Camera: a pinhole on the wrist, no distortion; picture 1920 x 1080 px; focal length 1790.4 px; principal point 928.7 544.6 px. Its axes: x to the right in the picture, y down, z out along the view. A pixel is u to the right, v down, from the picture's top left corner.
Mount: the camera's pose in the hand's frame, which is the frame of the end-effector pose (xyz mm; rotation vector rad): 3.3 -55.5 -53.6 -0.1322 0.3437 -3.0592
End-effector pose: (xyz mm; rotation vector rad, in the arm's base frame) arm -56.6 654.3 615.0 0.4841 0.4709 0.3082
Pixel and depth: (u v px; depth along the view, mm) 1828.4 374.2 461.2
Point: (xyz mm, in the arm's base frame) 18.2 315.2 946.1
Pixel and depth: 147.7 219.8 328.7
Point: 234.4 572.1 732.3
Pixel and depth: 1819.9 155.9 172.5
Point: -39.1 526.9 708.3
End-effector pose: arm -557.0 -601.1 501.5 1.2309 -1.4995 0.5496
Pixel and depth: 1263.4 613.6 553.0
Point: -589.7 -1065.0 246.8
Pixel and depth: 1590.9 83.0 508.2
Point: -734.6 -969.1 200.2
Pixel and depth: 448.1 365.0 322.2
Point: -578.2 -898.9 500.7
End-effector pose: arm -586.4 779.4 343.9 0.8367 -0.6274 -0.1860
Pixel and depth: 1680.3 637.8 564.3
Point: -1008.5 378.7 352.9
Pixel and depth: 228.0 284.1 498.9
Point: -640.0 357.7 608.1
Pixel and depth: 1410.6 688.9 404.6
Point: -823.9 467.0 349.9
